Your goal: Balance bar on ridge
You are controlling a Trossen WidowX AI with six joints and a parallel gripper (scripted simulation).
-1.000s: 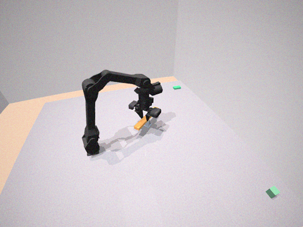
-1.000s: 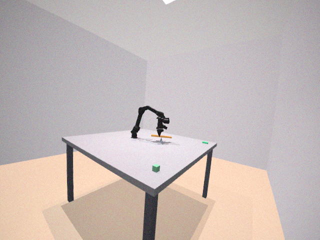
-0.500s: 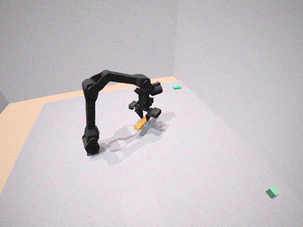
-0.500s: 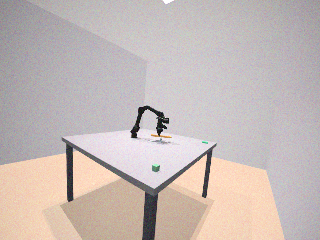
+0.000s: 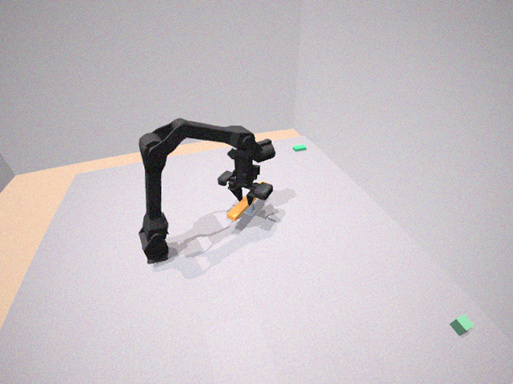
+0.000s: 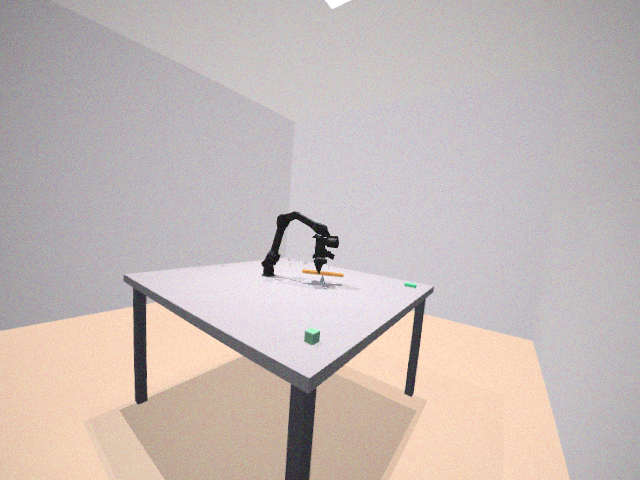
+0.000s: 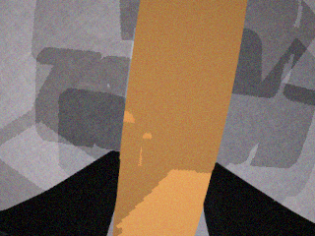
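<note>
Now: gripper tip 20 mm to the right of the bar and 20 mm short of it. From my gripper tip the other things lie so: green cube 590 mm to the right, 420 mm ahead, 50 mm below; flat green block 420 mm ahead, 410 mm to the left, 50 mm below.
</note>
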